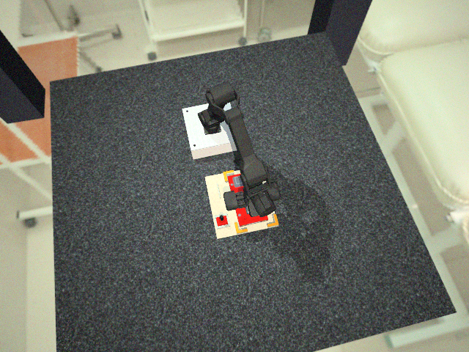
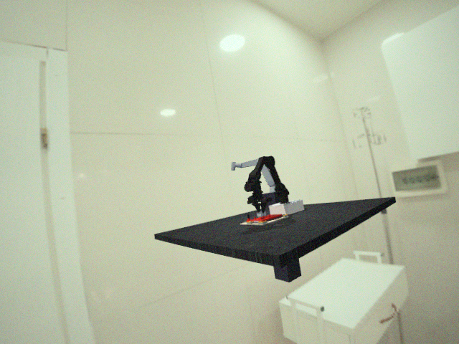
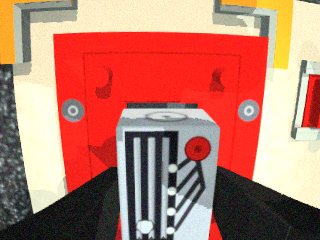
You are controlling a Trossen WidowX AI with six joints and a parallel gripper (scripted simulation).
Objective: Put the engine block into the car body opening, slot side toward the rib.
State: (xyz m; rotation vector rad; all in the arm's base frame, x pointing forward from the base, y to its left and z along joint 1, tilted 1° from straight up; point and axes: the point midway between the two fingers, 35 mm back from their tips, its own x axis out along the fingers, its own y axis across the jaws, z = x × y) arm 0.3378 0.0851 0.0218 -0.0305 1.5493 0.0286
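My gripper tip is now 10 mm above the engine block.
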